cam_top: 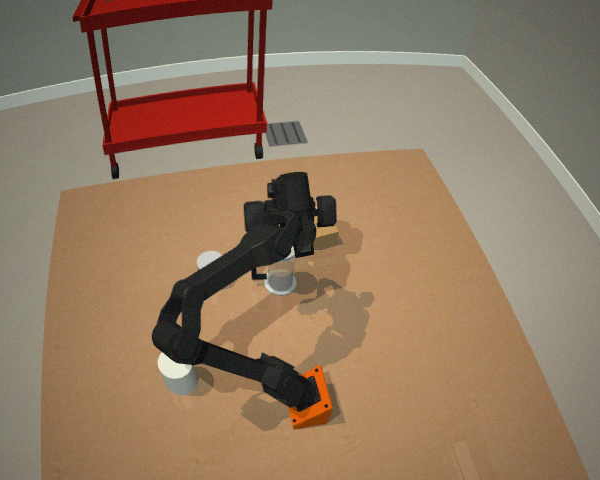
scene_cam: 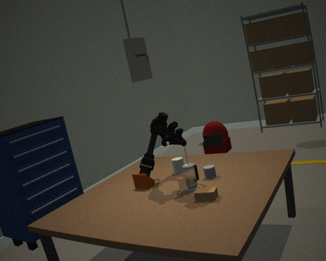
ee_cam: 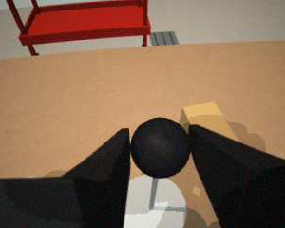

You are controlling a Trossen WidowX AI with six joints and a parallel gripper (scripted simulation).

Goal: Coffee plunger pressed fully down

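Right now my gripper tip is 14 cm above the coffee press and 2 cm to the right of it. The rest, counted from my gripper tip: tan wooden block 25 cm below, 15 cm ahead, 14 cm to the right.
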